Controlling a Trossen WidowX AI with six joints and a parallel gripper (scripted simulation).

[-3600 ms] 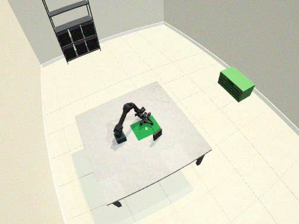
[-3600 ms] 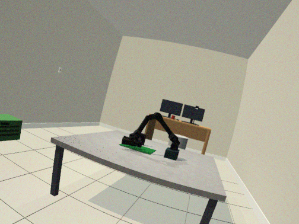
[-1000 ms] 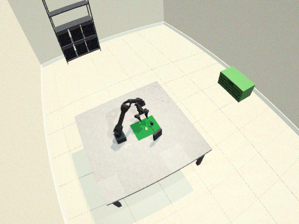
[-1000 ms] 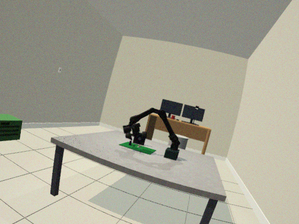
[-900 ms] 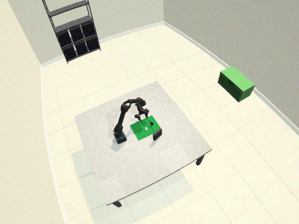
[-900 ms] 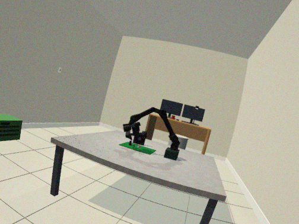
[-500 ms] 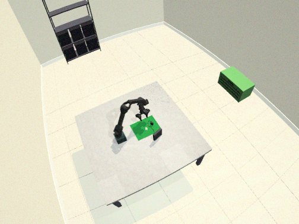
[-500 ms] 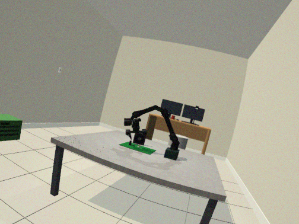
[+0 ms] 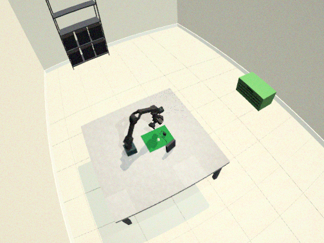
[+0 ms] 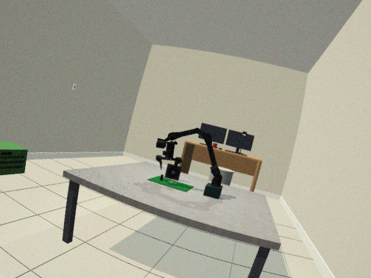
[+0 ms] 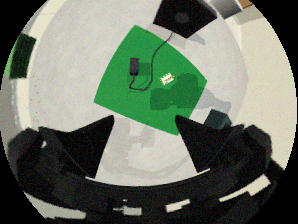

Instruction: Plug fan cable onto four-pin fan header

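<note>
My gripper tip is now 40 mm short of the black plug, 80 mm to the left of it and 80 mm above it. From my gripper tip the other things lie so: black fan 20 mm behind, 250 mm to the right, 50 mm below; then white header 50 mm behind, 90 mm to the right, 110 mm below; then green circuit board 50 mm behind, 60 mm to the right, 120 mm below.
</note>
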